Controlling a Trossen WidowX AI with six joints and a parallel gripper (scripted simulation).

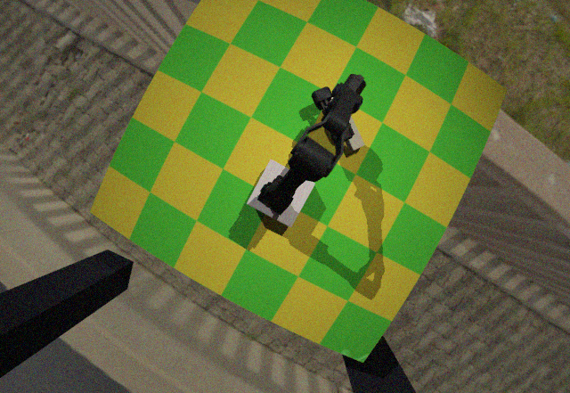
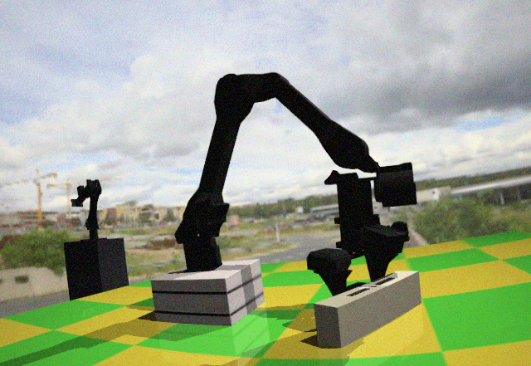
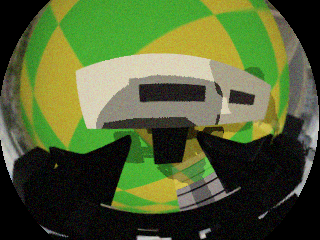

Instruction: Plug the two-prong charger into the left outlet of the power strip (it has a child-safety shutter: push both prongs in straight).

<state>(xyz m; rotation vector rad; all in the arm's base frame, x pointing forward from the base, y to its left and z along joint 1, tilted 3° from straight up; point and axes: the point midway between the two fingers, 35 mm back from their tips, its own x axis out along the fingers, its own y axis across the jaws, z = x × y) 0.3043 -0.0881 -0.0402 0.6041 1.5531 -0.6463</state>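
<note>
Right now my gripper tip is 20 mm to the left of the charger, 20 mm short of it and 10 mm below it.
</note>
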